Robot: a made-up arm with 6 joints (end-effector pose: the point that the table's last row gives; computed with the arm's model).
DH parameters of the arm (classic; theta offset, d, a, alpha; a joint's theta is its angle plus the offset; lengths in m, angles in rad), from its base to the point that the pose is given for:
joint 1: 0 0.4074 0 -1.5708
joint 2: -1.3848 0 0.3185 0
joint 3: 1.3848 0 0.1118 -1.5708
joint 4: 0 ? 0 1.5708
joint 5: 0 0 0.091 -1.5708
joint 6: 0 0.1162 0 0
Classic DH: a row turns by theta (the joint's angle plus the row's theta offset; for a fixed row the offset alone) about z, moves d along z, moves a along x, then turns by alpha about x.
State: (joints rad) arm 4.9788 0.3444 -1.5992 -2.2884 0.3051 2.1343
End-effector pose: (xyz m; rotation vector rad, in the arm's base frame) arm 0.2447 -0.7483 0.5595 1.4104 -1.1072 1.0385
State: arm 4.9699 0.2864 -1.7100 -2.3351 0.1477 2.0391
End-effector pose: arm 0.2469 -0.7309 0.6604 1.4675 -0.9135 1.0751
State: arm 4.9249 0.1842 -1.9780 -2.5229 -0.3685 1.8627
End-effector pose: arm 0.2130 -0.6385 0.8387 1.7012 -0.4088 0.9895
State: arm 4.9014 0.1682 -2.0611 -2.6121 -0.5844 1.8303
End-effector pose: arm 0.1872 -0.6020 0.8688 1.8297 -0.2694 0.8923
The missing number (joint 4, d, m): 0.4942
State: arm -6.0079 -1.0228 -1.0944 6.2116 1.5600 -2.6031
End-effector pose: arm 0.2584 0.0644 0.9228 0.3658 2.5687 0.2081
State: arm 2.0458 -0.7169 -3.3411 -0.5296 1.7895 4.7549
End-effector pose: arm 0.3351 -0.5045 1.0241 -0.4606 -1.2889 -2.4447
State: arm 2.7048 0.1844 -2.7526 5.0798 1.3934 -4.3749
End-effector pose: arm -0.3045 0.2434 1.2534 -1.6119 -0.1302 -0.1751
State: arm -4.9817 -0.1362 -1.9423 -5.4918 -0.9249 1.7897
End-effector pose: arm 0.1918 0.3004 1.1528 0.0334 0.6746 0.3834
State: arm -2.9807 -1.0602 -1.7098 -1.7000 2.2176 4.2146
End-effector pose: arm 0.1600 0.1742 1.1221 -0.8271 2.2080 1.1049
